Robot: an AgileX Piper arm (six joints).
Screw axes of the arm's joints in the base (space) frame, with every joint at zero. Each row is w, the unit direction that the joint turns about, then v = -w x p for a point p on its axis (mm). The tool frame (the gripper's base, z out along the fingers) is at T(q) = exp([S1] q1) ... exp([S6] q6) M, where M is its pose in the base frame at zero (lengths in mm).
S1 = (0, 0, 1, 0, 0, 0)
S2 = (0, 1, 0, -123, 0, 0)
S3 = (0, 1, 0, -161.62, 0, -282.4)
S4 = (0.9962, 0, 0.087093, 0, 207.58, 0)
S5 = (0, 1, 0, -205.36, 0, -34.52)
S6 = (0.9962, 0, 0.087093, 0, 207.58, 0)
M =
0.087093 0 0.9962 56.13
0 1 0 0
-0.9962 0 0.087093 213.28
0 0 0 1
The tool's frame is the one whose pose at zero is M.
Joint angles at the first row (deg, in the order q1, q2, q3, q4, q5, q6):
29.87, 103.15, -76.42, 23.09, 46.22, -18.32
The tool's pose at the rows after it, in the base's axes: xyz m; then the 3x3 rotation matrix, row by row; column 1 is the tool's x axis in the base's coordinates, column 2 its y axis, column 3 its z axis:
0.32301, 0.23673, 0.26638; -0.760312, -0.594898, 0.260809; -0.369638, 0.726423, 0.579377; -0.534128, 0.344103, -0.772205
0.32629, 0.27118, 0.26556; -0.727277, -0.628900, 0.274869; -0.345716, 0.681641, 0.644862; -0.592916, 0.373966, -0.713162
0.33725, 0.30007, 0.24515; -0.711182, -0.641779, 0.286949; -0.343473, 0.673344, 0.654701; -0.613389, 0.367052, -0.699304
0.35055, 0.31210, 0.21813; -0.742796, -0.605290, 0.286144; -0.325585, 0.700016, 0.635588; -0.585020, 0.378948, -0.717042
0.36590, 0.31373, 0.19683; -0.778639, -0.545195, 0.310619; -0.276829, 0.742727, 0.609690; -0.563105, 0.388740, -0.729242
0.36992, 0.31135, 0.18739; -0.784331, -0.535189, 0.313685; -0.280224, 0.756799, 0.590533; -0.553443, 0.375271, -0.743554
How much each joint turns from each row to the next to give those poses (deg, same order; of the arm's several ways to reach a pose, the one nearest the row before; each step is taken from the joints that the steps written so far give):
1.72, 0.66, -5.61, 8.19, -2.79, -0.37
3.61, 3.75, -4.03, 4.34, -4.17, -1.87
2.50, 5.99, -4.24, 0.60, -3.84, -0.27
0.38, 5.28, -2.76, -0.57, -1.67, 2.34
-0.67, 3.92, -2.01, -1.44, -2.03, 3.82
-0.37, 1.09, 0.00, -1.28, -0.42, 0.74

